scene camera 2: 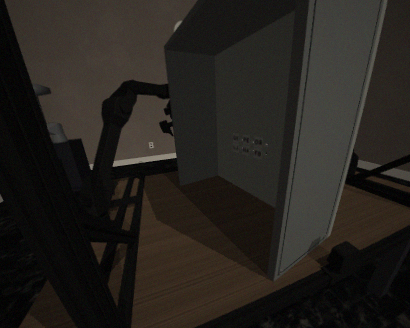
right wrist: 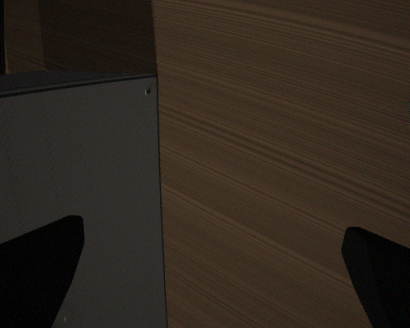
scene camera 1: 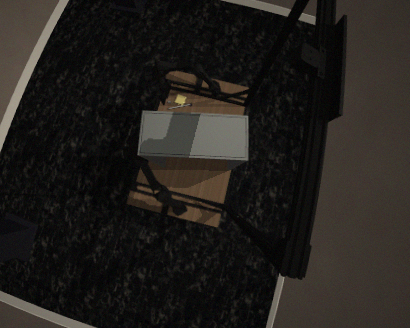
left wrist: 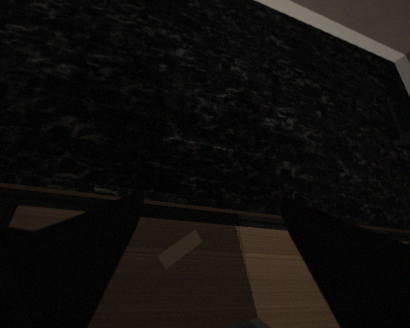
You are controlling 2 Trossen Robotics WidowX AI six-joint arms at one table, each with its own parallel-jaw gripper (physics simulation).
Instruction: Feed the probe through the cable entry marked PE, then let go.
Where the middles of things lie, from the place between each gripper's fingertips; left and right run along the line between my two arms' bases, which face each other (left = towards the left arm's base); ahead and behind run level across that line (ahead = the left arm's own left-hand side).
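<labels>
From my left hand, the grey cabinet (scene camera 1: 163, 134) is 60 mm above, 420 mm behind and 120 mm to the right. There's also the tan block (left wrist: 173, 253), and that's 210 mm below my left hand, 40 mm behind it and 20 mm to the right of it.
As for the grey cabinet, my right hand is 5 cm below it, 31 cm past it and 27 cm to the right of it. The tan block is 22 cm below my right hand, 7 cm ahead of it and 37 cm to the left of it.
</labels>
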